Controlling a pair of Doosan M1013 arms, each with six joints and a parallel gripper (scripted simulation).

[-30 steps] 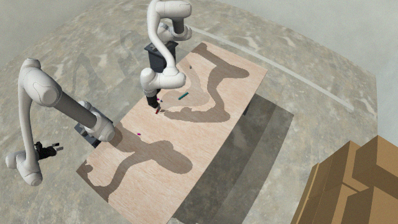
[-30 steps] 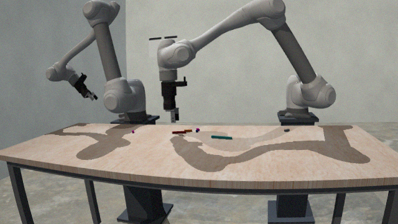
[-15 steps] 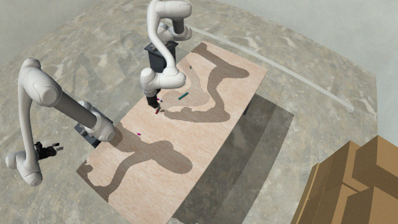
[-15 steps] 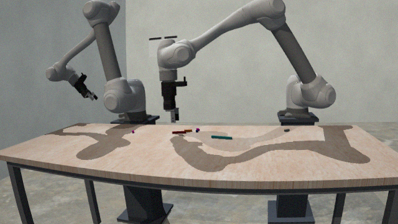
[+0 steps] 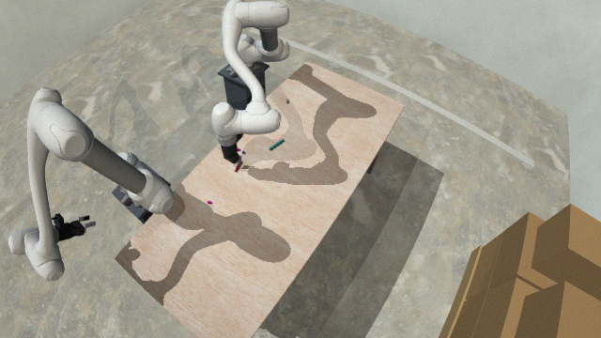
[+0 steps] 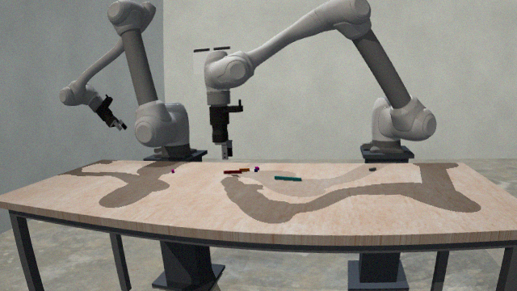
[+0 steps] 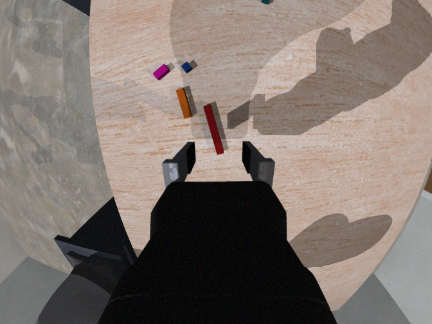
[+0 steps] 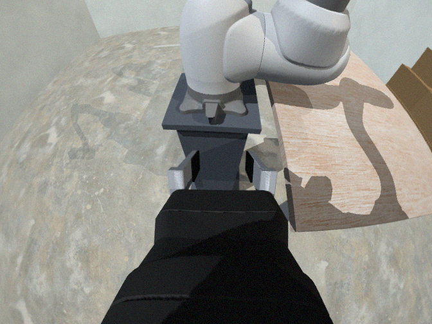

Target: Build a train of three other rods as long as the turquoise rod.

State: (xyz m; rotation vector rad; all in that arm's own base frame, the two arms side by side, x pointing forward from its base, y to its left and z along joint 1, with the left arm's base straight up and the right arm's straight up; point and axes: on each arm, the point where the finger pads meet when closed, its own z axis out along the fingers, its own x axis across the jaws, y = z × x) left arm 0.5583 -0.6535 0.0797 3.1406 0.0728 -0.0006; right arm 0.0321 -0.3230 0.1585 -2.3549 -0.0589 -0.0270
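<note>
Now: left hand 30 mm past the blue rod, 110 mm to the right of it and 70 mm above it. From my left hand the other things lie so: turquoise rod: 110 mm ahead, 230 mm to the left, 70 mm below; then orange rod: 40 mm behind, 60 mm to the left, 70 mm below; then red rod: 20 mm to the left, 70 mm below.
</note>
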